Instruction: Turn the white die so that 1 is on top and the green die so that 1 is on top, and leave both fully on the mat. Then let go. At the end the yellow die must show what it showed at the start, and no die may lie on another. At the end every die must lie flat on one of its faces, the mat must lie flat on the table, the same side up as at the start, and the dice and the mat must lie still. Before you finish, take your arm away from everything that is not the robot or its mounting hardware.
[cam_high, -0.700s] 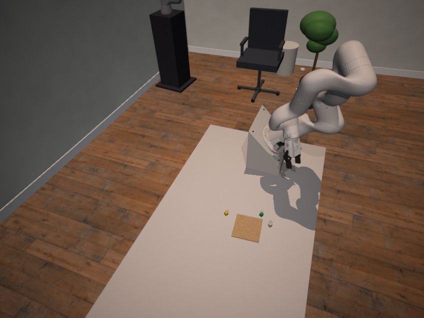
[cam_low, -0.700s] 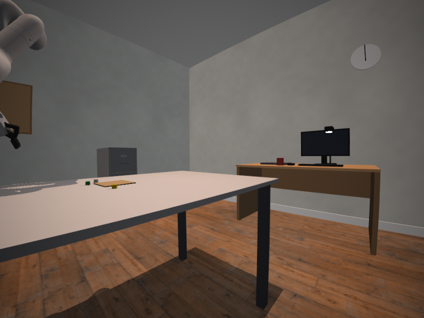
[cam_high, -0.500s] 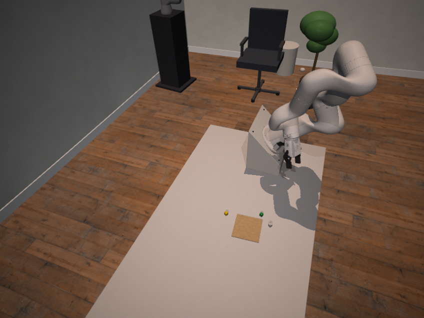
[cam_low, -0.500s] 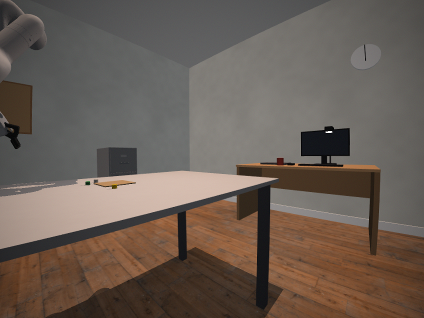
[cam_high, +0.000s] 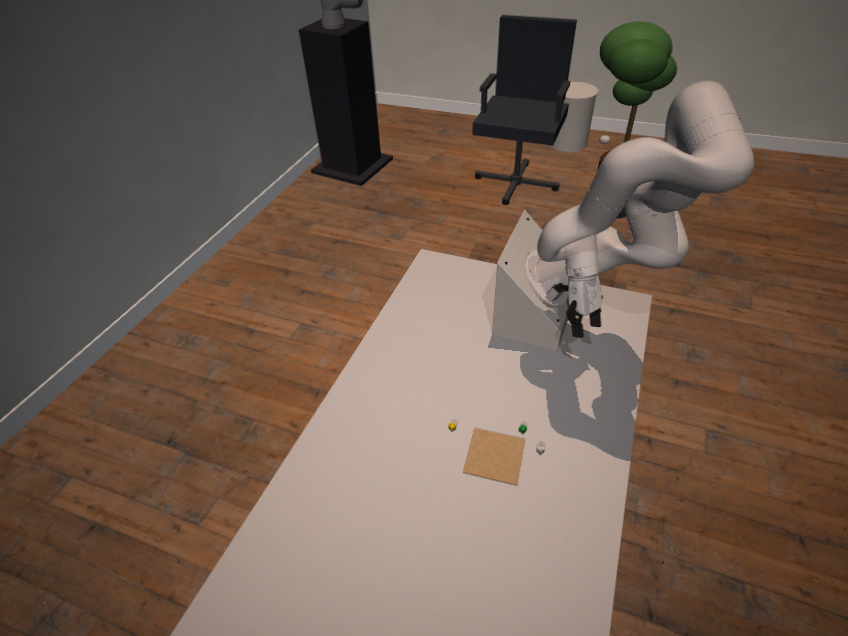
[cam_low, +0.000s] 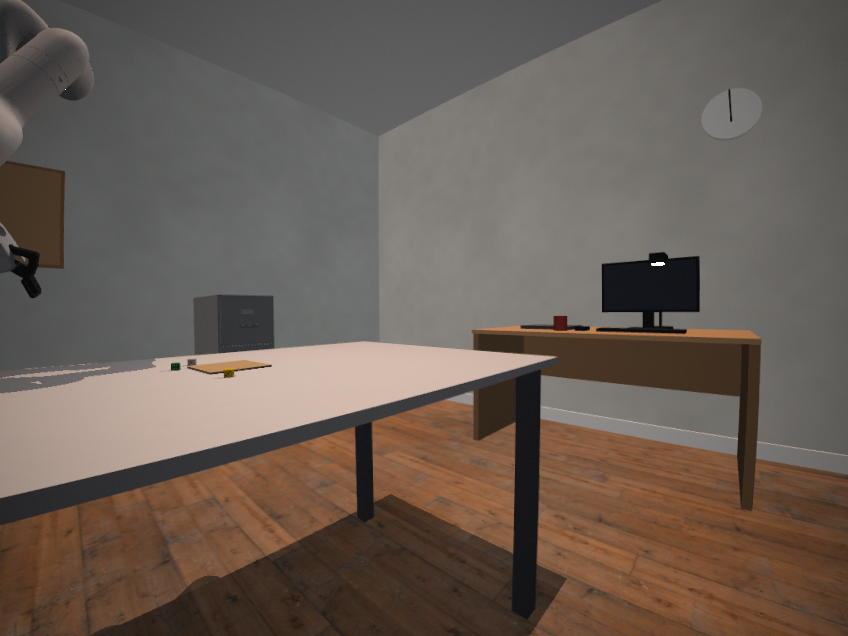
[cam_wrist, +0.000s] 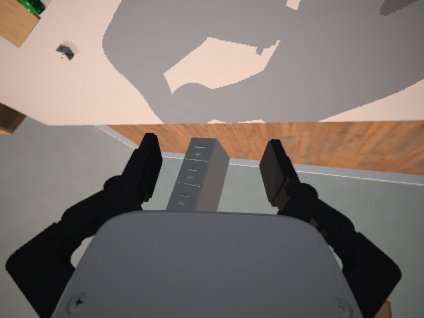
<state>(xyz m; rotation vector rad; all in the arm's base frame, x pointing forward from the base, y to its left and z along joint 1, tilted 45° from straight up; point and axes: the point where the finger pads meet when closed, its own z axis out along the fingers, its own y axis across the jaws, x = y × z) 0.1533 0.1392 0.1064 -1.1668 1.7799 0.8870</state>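
Right now my hand is 370 mm short of the yellow die, 240 mm to the left of it and 160 mm above it. Also, from my hand: mat: 400 mm ahead, 100 mm to the right, 160 mm below; white die: 330 mm ahead, 160 mm below; green die: 290 mm ahead, 70 mm to the right, 160 mm below.
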